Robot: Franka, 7 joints.
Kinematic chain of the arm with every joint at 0, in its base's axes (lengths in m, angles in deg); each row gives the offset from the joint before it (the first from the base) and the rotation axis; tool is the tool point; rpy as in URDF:
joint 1: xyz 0 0 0.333 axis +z
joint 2: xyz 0 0 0 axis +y
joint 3: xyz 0 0 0.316 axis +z
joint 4: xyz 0.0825 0 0 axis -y
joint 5: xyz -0.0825 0 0.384 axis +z
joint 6: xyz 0 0 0 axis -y
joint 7: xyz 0.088 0 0 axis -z
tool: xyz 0 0 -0.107 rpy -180 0 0
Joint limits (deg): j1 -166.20..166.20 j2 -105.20..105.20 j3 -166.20..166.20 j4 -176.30..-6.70 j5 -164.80..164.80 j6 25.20..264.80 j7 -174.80..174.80
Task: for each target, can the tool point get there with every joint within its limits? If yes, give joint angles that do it. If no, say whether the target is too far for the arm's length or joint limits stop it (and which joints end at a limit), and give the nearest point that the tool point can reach.
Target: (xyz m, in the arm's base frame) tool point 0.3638 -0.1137 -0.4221
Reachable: no: joint limits stop it (at a limit: joint 2) | nearest point 0.3530 -0.1103 -0.3537 | short by 0.069 m
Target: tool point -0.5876 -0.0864 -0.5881
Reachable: no: too far | nearest point -0.4780 -0.0776 -0.3206 | short by 0.289 m
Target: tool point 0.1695 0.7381 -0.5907
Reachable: no: too far | nearest point 0.1263 0.5498 -0.2805 | short by 0.365 m
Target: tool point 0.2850 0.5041 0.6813
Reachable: yes | joints 48.17 9.70 5.54 -71.62 36.79 75.74 -145.78
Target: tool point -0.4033 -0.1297 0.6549
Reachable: yes | joints -74.35 -50.94 -63.87 -136.50 -19.91 234.37 57.86
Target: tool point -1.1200 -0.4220 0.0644
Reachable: no: too far | nearest point -0.7833 -0.2951 0.1451 | short by 0.369 m
